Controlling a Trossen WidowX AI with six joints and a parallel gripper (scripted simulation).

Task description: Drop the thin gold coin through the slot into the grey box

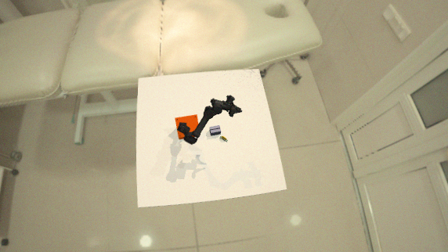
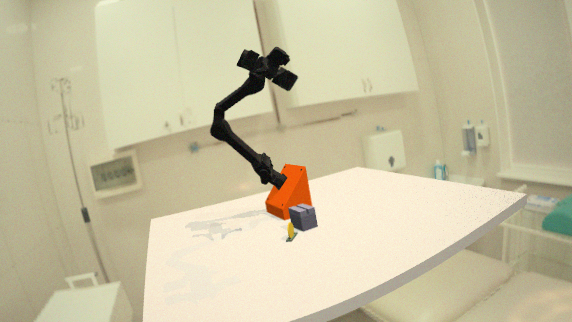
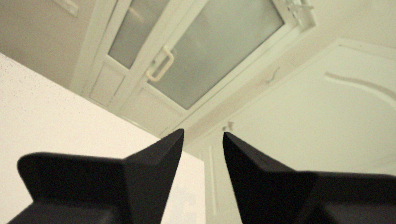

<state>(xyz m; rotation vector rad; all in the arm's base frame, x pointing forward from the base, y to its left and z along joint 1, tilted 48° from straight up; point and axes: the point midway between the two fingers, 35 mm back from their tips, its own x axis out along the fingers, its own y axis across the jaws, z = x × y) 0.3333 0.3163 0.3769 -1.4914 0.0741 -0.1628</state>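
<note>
My gripper tip is now 80 mm past the gold coin, 20 mm to the left of it and 510 mm above it.
</note>
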